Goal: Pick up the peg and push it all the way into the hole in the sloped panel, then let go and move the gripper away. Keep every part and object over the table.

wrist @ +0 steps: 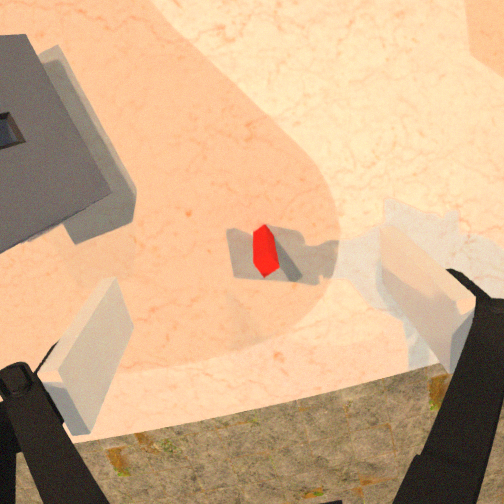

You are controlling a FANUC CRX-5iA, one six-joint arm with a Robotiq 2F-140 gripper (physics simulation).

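The red peg (265,250) is small and sits on the pale marble table near the middle of the wrist view, with grey shadow patches on both sides of it. My gripper (257,315) is open and empty above the table. Its left pad (87,350) and right pad (425,290) stand wide apart, and the peg lies between them, a little beyond their line. The grey sloped panel (45,135) is at the upper left, partly cut off by the frame. Its dark square hole (9,131) shows at the left edge.
The table's edge (260,400) curves across the bottom of the view, close under the gripper. Below it is mottled grey-brown floor (260,450). The arm's large shadow covers the table around the peg.
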